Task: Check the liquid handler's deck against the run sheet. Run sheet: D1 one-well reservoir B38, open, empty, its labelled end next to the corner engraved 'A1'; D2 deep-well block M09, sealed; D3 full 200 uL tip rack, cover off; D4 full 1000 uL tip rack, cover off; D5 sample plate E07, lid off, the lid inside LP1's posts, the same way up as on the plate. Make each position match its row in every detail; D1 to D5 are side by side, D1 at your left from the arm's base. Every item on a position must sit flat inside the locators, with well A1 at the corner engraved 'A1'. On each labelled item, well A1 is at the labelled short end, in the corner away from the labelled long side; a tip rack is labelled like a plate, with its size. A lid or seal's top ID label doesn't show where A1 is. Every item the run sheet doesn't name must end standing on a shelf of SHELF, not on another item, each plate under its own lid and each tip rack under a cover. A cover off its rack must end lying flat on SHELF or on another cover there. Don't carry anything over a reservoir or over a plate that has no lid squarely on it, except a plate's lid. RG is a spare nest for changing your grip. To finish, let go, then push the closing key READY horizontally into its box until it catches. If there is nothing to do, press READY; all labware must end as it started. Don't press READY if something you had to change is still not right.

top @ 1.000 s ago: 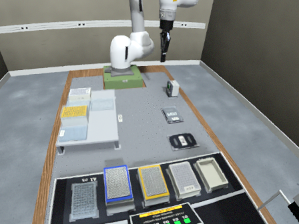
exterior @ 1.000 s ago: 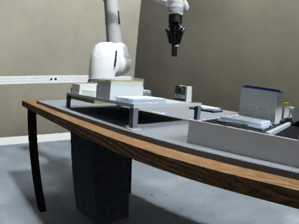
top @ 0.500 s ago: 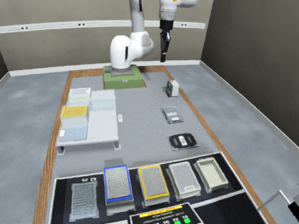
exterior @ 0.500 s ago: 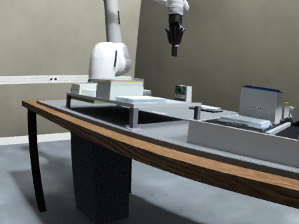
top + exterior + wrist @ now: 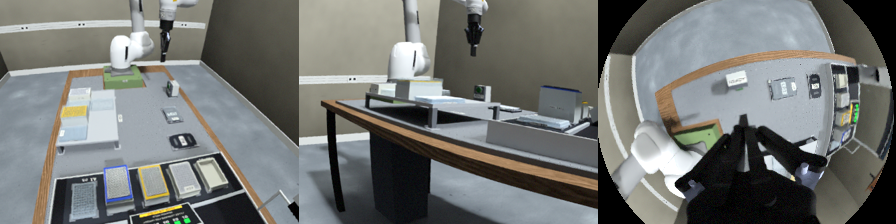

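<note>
Now: hand 80 mm to the right of the ready box and 230 mm above it. From my hand the other things lie so: cream reservoir (660 mm ahead, 10 mm to the right, 240 mm below); then shelf (150 mm ahead, 460 mm to the right, 240 mm below); then dark nest (420 mm ahead, 10 mm to the right, 290 mm below).
</note>
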